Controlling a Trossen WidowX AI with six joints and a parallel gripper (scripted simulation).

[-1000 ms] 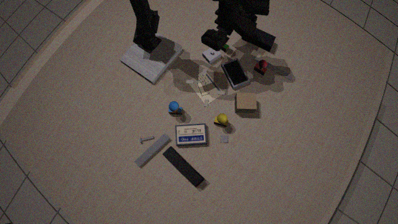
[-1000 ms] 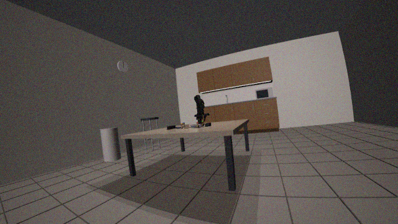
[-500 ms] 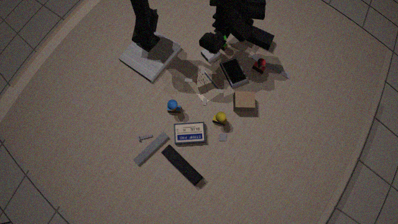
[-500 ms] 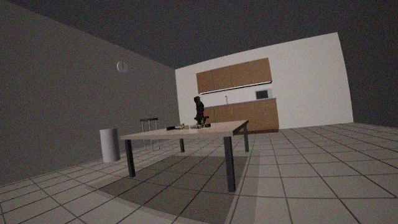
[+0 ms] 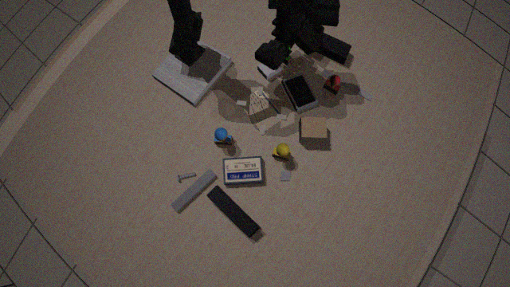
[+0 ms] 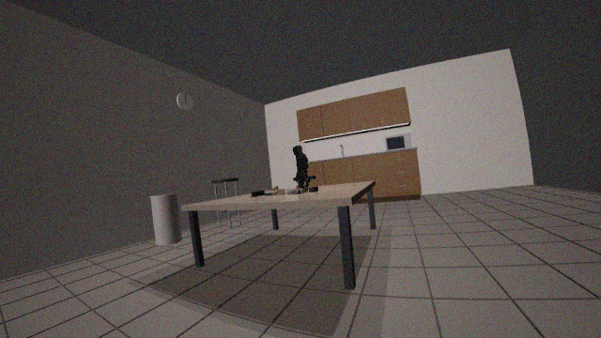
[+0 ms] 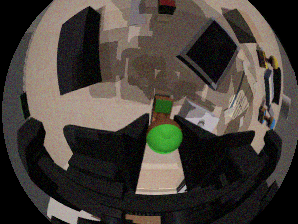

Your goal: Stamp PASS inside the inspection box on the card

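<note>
Right now the green-knobbed stamp is right at my gripper tip. Also, from my gripper tip: grey block (10 mm behind, 50 mm to the right, 10 mm below); then black ink pad (90 mm ahead, 60 mm to the right, 20 mm below); then black block (80 mm ahead, 110 mm to the left, 10 mm below).
</note>
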